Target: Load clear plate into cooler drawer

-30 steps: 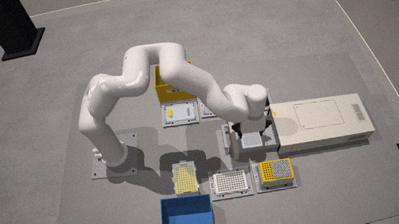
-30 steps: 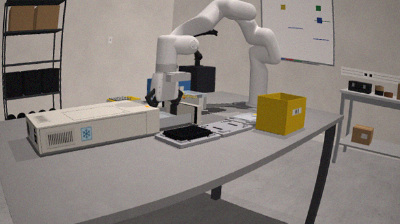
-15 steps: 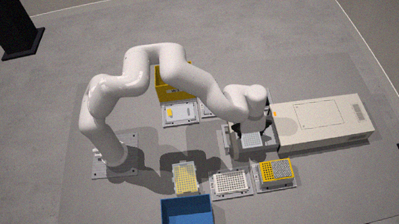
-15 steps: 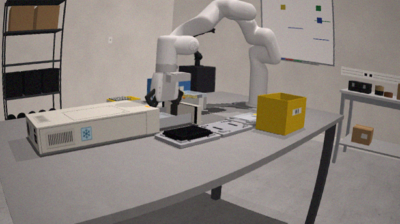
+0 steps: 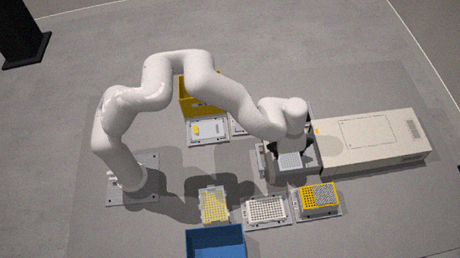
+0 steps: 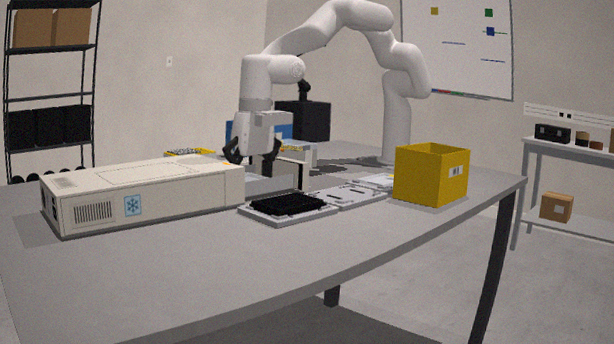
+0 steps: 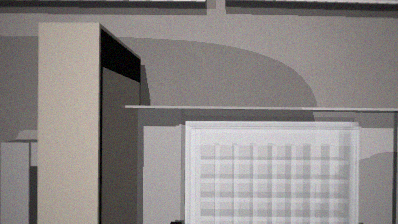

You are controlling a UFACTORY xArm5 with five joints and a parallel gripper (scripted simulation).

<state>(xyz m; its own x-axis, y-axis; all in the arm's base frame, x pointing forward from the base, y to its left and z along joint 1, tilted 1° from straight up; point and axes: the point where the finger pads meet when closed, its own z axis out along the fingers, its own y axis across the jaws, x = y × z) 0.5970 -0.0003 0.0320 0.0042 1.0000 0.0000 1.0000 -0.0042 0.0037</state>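
Right now my hand is 10 mm above the clear plate. The rest, counted from my hand: black plate 190 mm to the left, 60 mm ahead, 10 mm below; then cooler 180 mm ahead, 10 mm above; then drawer 30 mm ahead.
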